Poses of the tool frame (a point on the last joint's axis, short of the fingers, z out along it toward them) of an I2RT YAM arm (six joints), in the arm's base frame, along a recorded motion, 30 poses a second.
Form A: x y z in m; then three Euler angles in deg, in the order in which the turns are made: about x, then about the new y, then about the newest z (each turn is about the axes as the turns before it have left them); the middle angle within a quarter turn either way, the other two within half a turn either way.
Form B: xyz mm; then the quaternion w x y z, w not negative. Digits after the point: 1 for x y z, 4 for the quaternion.
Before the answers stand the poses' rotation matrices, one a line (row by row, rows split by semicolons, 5 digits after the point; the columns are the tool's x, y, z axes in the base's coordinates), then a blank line. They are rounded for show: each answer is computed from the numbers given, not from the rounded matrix.
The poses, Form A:
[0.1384, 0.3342, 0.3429, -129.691, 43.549, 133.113]
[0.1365, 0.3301, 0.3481, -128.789, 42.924, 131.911]
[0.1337, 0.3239, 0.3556, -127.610, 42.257, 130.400]
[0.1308, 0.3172, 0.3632, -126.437, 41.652, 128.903]
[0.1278, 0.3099, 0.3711, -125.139, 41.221, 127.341]
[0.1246, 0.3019, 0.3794, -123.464, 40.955, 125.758]
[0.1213, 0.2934, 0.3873, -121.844, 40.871, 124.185]
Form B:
-0.49535 -0.52910 0.68897; -0.10388 0.82350 0.55772; -0.86246 0.20469 -0.46288
-0.48913 -0.54493 0.68103; -0.11161 0.81349 0.57076; -0.86504 0.20317 -0.45873
-0.47970 -0.56364 0.67246; -0.11949 0.80122 0.58632; -0.86926 0.20090 -0.45169
-0.46924 -0.58147 0.66460; -0.12643 0.78909 0.60113; -0.87397 0.19805 -0.44379
-0.45624 -0.59801 0.65897; -0.13074 0.77754 0.61510; -0.88020 0.19448 -0.43292
-0.44133 -0.61286 0.65547; -0.12793 0.76596 0.63003; -0.88818 0.19419 -0.41644
-0.42488 -0.62554 0.65436; -0.12413 0.75628 0.64237; -0.89670 0.19170 -0.39897

[138.4, 334.2, 342.9, 0.4651, -0.1898, 0.8339, 0.2286]
[136.5, 330.1, 348.1, 0.4652, -0.1975, 0.8309, 0.2329]
[133.7, 323.9, 355.6, 0.4663, -0.2066, 0.8265, 0.2381]
[130.8, 317.2, 363.2, 0.4680, -0.2153, 0.8219, 0.2431]
[127.8, 309.9, 371.1, 0.4713, -0.2231, 0.8165, 0.2479]
[124.6, 301.9, 379.4, 0.4765, -0.2287, 0.8099, 0.2544]
[121.3, 293.4, 387.3, 0.4828, -0.2334, 0.8031, 0.2596]

